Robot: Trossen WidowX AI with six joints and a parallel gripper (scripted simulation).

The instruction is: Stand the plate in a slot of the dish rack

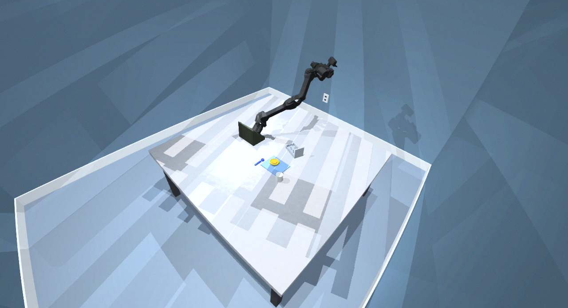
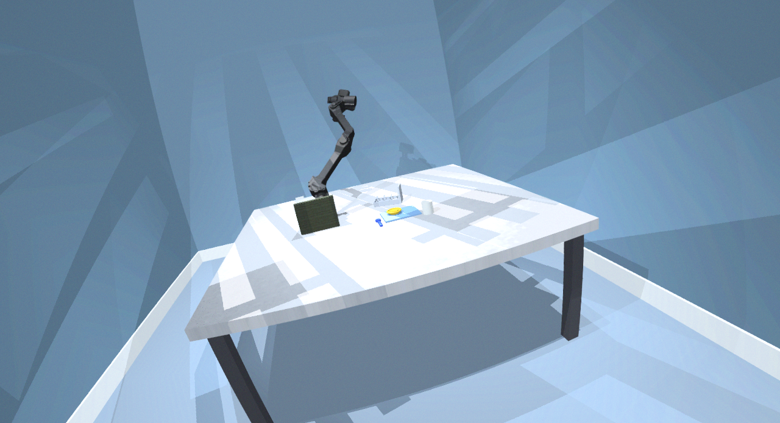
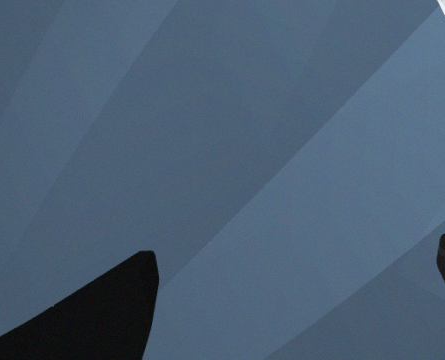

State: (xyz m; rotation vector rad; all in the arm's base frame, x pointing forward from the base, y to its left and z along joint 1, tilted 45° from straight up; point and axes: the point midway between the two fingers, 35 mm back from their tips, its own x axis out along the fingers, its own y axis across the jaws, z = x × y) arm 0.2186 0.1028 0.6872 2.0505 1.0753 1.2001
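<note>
Right now the yellow plate is 690 mm to the right of my gripper tip, 460 mm below it and 30 mm ahead of it. The rest, counted from my gripper tip: grey dish rack: 500 mm to the right, 450 mm below, 50 mm ahead; then light blue mat: 700 mm to the right, 470 mm below, 50 mm ahead; then blue spoon: 740 mm to the right, 470 mm below, 50 mm behind.
</note>
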